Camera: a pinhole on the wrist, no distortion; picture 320 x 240 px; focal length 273.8 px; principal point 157.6 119.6 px. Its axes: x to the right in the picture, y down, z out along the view. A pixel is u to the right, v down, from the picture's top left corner.
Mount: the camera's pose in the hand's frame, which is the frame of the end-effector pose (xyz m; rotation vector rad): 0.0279 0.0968 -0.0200 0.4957 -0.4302 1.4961
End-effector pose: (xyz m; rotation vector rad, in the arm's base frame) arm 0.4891 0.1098 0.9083 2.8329 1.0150 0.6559
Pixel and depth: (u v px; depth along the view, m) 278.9 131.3 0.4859
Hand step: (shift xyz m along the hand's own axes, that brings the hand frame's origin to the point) 0.0305 0.0038 0.5037
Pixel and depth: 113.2 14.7 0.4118
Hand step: 0.1966 -0.1905 0.2765
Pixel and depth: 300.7 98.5 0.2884
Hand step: 0.0647 0.0603 0.3020
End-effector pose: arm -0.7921 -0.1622 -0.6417 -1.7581 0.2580 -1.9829
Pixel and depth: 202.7 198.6 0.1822
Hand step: -0.0176 0.0204 0.1501
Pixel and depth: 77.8 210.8 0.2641
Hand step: -0.0541 -0.1137 0.1599
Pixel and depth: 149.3 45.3 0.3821
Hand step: 0.1435 -0.1276 0.2853
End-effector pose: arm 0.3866 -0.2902 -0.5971 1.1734 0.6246 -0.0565
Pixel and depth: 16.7 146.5 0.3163
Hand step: 0.0015 -0.2147 0.1526
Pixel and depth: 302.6 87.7 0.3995
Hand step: 0.0948 0.0483 0.4269
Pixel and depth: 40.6 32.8 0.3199
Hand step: 0.1348 -0.1965 0.1640
